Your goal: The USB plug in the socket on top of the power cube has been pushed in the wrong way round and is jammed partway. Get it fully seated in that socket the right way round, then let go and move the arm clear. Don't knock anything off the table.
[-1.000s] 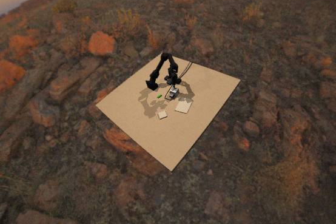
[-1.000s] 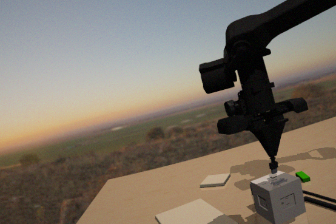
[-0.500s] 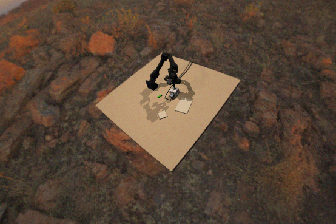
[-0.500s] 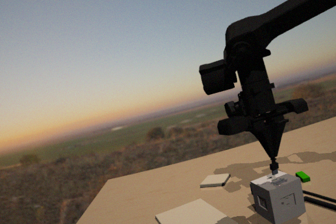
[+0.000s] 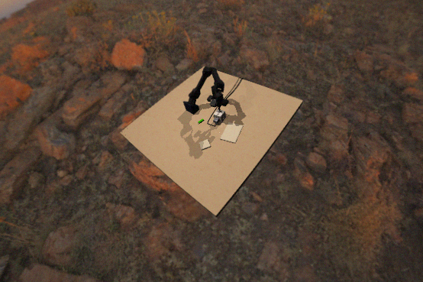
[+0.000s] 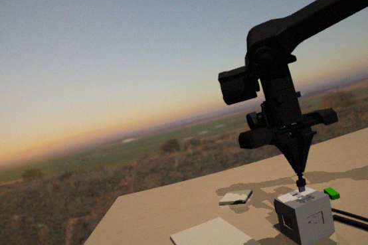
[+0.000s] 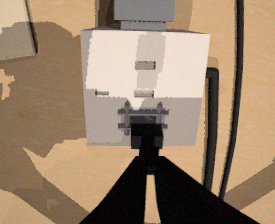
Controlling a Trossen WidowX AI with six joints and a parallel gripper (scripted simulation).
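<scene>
My gripper tip is now 6 cm above the USB socket. The rest, counted from my gripper tip: white plate: 18 cm ahead, 11 cm to the right, 12 cm below; then black USB plug: 2 cm below; then green block: 15 cm behind, 13 cm to the right, 12 cm below.
</scene>
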